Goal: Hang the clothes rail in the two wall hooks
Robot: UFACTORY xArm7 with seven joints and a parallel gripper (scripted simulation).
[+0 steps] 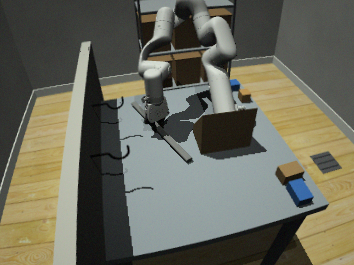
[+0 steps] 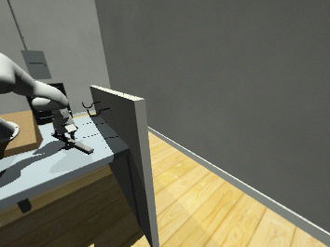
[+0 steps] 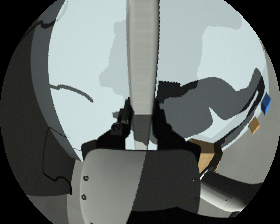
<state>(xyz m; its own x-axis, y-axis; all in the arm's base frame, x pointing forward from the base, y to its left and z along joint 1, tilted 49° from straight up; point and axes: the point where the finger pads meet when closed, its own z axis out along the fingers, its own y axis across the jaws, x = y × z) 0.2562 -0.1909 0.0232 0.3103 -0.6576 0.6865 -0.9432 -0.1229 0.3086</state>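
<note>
Now: the clothes rail 1 cm below my hand. Also, from my hand: wall panel: 30 cm ahead, 11 cm to the left, 25 cm below; brown block: 43 cm behind, 44 cm to the left.
</note>
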